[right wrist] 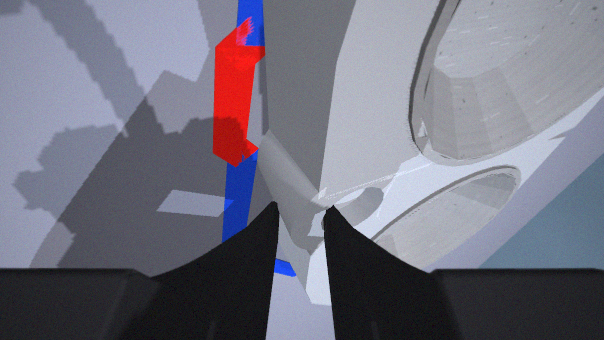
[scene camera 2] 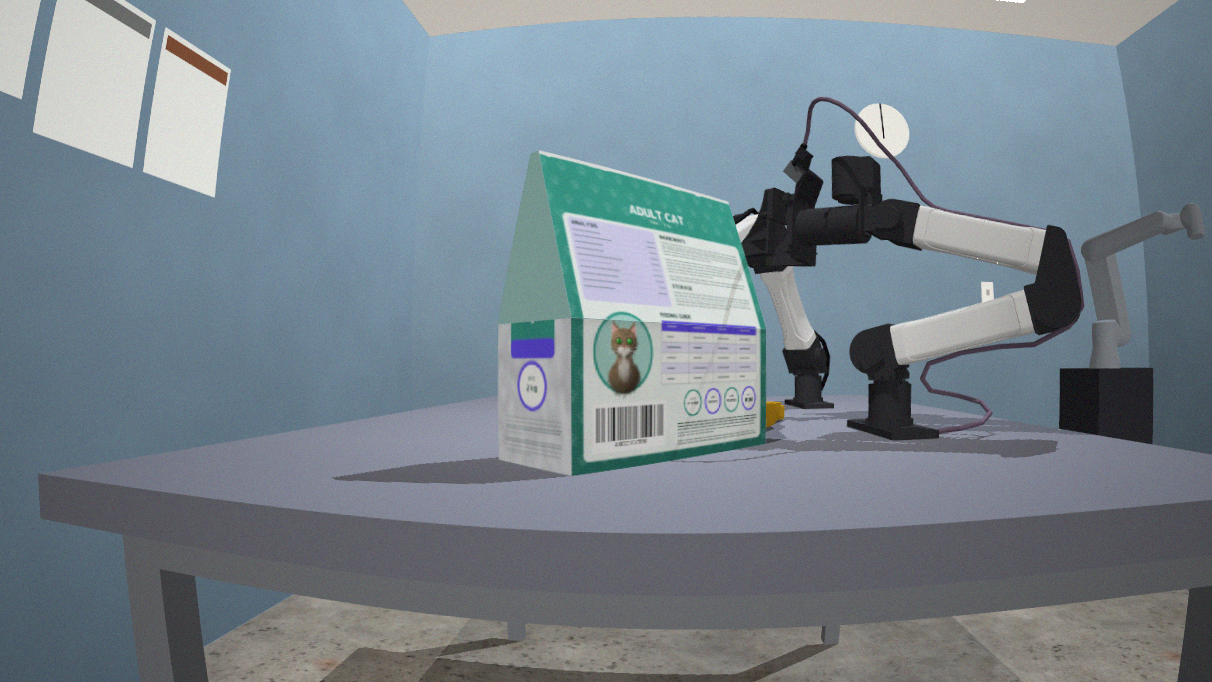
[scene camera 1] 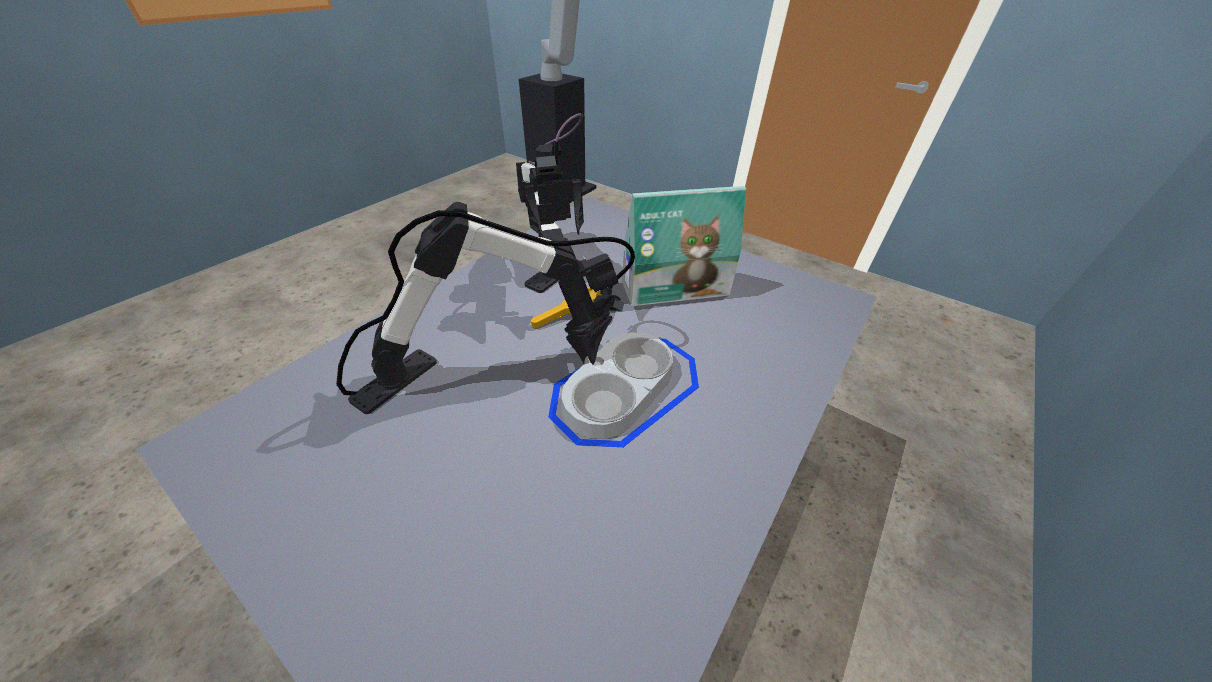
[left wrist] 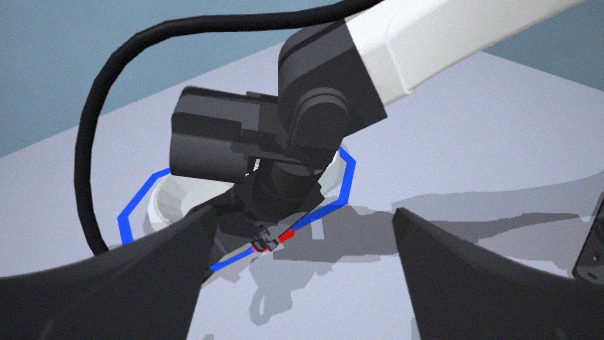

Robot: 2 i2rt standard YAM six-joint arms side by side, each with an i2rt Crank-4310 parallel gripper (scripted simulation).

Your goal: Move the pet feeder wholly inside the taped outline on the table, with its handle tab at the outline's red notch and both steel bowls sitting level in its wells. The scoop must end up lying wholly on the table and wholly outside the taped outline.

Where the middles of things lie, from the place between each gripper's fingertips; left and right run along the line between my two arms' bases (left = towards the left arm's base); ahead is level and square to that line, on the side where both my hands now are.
Now: right hand (scene camera 1: 589, 363) 8 cm short of the pet feeder (scene camera 1: 646, 390) and 3 cm above it. Also, from my right hand: blue taped outline (scene camera 1: 552, 412) (10 cm ahead, 2 cm to the left, 4 cm below); then cat food bag (scene camera 2: 630, 333) (43 cm to the left, 11 cm above).
I see my left gripper 26 cm above the pet feeder, 25 cm short of it and 11 cm to the left of it. Round my left hand: blue taped outline 27 cm below, 27 cm ahead, 9 cm to the right; cat food bag 32 cm to the left, 17 cm ahead, 12 cm below.
